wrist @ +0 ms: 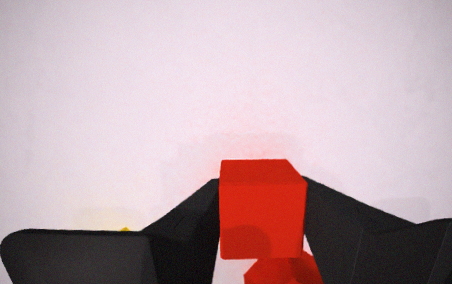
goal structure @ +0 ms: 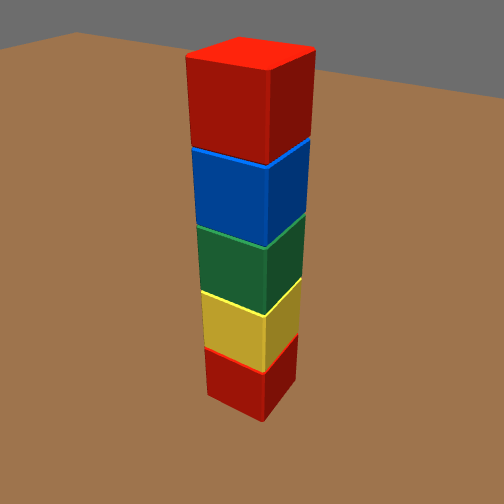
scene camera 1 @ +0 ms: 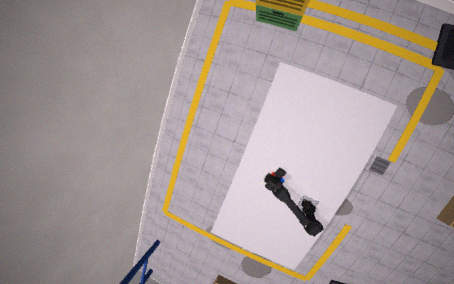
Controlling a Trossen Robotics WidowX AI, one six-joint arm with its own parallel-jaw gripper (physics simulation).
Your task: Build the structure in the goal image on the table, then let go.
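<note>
A red block stands between the two black fingers of my gripper in the wrist view, with a finger against each side. The gripper is shut on it, low over the white table. A second red piece with slanted faces shows just below the held block, partly cut off by the view's bottom edge. A small yellow tip shows behind the left finger. A bit of blue shows beside the gripper in the scene view. The arm hides most of the pieces there.
The arm's base is at the table's lower right edge. Beyond the table are a green crate at the top, a black box at the upper right, a dark grate at the right and a blue frame at the lower left.
</note>
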